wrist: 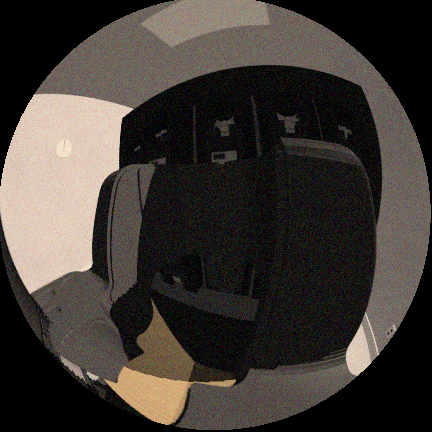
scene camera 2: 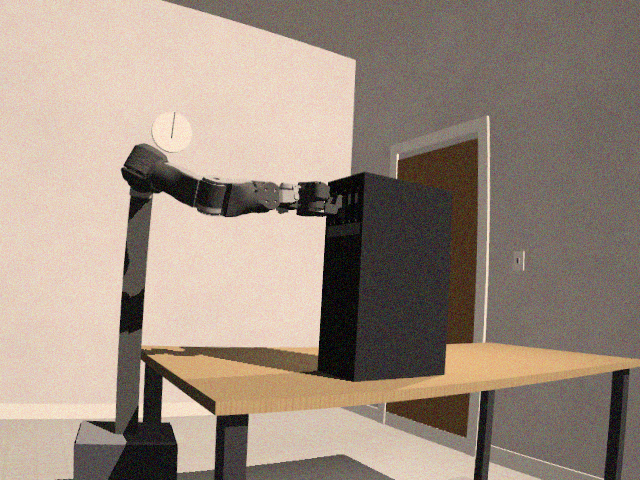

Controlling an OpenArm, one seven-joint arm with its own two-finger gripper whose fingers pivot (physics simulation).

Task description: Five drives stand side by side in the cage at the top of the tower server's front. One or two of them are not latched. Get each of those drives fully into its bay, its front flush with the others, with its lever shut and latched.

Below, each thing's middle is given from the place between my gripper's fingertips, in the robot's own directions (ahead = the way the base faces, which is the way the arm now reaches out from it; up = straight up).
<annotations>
Now: hand 100 mm short of the drive cage [wrist: 223, 301] and 20 mm to the right of it. From my hand the other things lie so: black tower server [scene camera 2: 385, 293] 160 mm ahead, 30 mm to the left, 180 mm below.
</annotations>
